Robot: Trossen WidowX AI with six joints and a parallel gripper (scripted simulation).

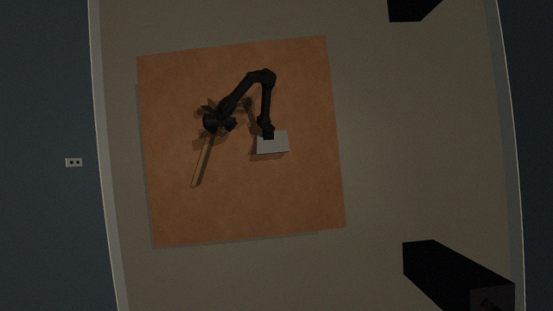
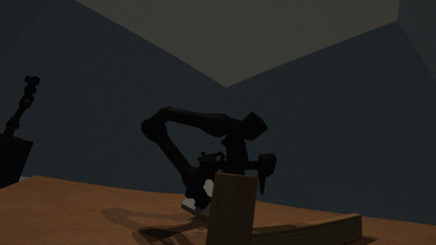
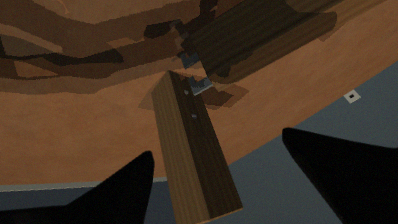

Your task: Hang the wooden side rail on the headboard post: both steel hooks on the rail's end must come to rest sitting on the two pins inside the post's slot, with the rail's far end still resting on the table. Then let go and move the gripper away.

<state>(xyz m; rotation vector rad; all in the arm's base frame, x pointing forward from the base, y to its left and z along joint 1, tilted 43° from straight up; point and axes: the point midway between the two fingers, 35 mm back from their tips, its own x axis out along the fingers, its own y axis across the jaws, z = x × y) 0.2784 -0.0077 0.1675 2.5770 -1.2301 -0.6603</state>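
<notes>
The headboard post lies 50 mm ahead of my gripper tip, 70 mm to the right of it and 60 mm below it.
</notes>
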